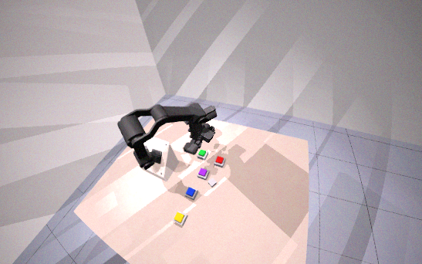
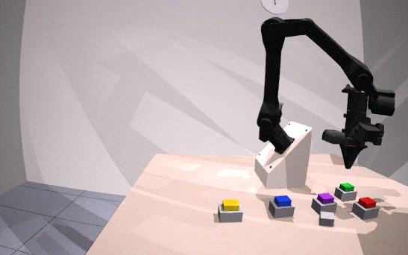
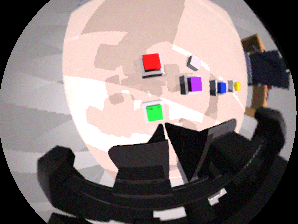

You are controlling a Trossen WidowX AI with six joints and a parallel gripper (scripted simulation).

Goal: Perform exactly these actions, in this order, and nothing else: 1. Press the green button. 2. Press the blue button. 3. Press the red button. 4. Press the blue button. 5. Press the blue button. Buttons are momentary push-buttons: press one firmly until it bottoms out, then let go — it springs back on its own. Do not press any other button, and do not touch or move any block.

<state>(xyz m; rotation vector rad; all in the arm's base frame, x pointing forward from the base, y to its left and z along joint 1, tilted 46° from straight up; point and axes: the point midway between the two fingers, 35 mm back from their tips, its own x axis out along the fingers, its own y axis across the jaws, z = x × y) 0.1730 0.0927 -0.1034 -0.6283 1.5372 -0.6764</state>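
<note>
My gripper tip is now 50 mm above the green button, 10 mm to the right of it and 10 mm short of it. From my gripper tip the other things lie so: red button 110 mm ahead, 50 mm below, 10 mm to the right; small grey block 130 mm to the right, 110 mm ahead, 80 mm below; purple button 100 mm to the right, 60 mm ahead, 50 mm below.
</note>
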